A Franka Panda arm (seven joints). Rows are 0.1 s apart.
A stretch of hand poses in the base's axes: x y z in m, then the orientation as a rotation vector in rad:
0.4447 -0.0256 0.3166 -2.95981 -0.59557 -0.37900
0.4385 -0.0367 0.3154 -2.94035 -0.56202 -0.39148
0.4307 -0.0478 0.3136 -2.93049 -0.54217 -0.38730
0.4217 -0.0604 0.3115 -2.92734 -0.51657 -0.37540
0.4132 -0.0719 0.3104 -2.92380 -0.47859 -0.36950
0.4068 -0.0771 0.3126 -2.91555 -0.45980 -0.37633
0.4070 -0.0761 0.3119 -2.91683 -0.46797 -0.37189
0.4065 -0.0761 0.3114 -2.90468 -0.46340 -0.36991
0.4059 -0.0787 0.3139 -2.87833 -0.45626 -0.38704
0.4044 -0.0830 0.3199 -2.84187 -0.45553 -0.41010
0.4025 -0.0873 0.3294 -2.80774 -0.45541 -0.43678
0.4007 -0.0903 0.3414 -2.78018 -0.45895 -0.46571
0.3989 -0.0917 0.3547 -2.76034 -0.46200 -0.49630
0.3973 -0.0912 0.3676 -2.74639 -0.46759 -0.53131
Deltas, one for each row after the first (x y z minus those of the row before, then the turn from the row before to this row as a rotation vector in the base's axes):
-0.0062 -0.0111 -0.0012 0.02737 -0.00402 -0.01658
-0.0078 -0.0111 -0.0018 0.01447 0.00512 -0.00971
-0.0090 -0.0126 -0.0021 0.00938 0.01017 -0.01454
-0.0085 -0.0115 -0.0011 0.01244 0.00711 -0.02277
-0.0064 -0.0052 0.0022 0.01217 -0.00262 -0.01057
0.0002 0.0010 -0.0007 -0.00304 0.00227 0.00522
-0.0005 0.0000 -0.0005 0.01275 0.00245 -0.00009
-0.0006 -0.0026 0.0025 0.02676 -0.00947 -0.00006
-0.0015 -0.0043 0.0060 0.03476 -0.01384 0.00578
-0.0019 -0.0043 0.0095 0.03209 -0.01689 0.00525
-0.0018 -0.0030 0.0120 0.02457 -0.01947 0.00573
-0.0018 -0.0014 0.0133 0.01696 -0.02106 0.00321
-0.0016 0.0005 0.0129 0.01016 -0.02478 0.00265

